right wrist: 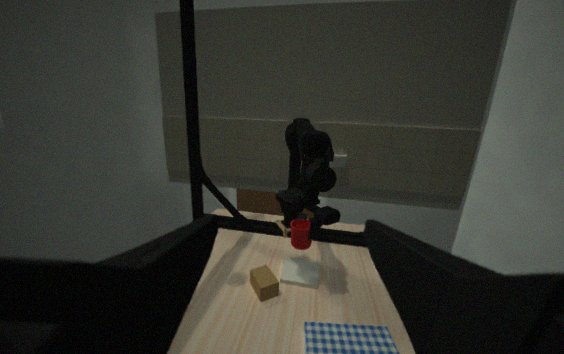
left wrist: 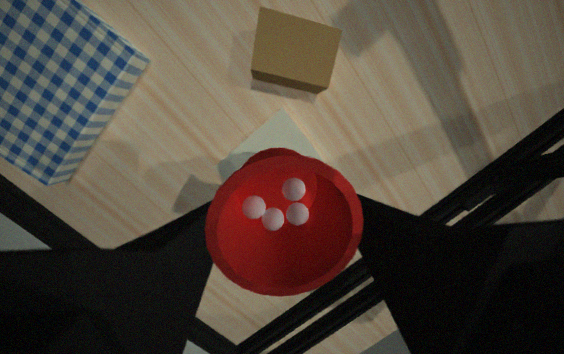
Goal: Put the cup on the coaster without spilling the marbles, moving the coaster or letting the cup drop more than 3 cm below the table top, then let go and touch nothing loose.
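Frame: origin at the left arm's base, x down, y ahead, z right, level; centimetres.
Where they show: left gripper, fingertip midpoint: (right wrist: 300, 233) (left wrist: 283, 201); right gripper, fingertip midpoint: (right wrist: 291, 225).
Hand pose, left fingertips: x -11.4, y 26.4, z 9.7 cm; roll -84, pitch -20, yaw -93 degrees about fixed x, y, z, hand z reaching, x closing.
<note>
After its pixels a point has its place.
A red cup (left wrist: 285, 260) @(x -12.4, y 25.4, z 6.7 cm) (right wrist: 301, 236) @(x -12.2, y 29.0, z 10.8 cm) is held upright in the air, with several pale marbles (left wrist: 294, 189) @(x -10.1, y 25.7, z 10.2 cm) lying inside it. My left gripper (left wrist: 283, 201) @(x -11.4, y 26.4, z 9.7 cm) is shut on the cup, one finger on each side. The pale square coaster (left wrist: 282, 131) @(x 1.6, y 26.3, z 13.1 cm) (right wrist: 300, 272) @(x 1.6, y 26.6, z 8.8 cm) lies flat on the table below the cup; in the left wrist view the cup hides much of it. In the right wrist view a gap shows between the cup's base and the coaster. My right gripper is open and empty, well away from the cup.
A tan block (left wrist: 297, 47) @(x -1.4, y 27.6, z 20.9 cm) (right wrist: 264, 283) @(x -1.4, y 30.5, z 21.4 cm) stands beside the coaster. A blue-and-white checked box-like object (left wrist: 65, 85) @(x 0.4, y 48.2, z 11.0 cm) (right wrist: 350, 340) @(x 0.4, y 49.4, z 9.4 cm) lies farther off, nearer my right gripper. Black frame bars (left wrist: 320, 305) @(x 1.3, y 12.4, z -10.6 cm) (right wrist: 189, 100) @(x -48.1, y -16.4, z 36.7 cm) run along the table's far end and rise at its side.
</note>
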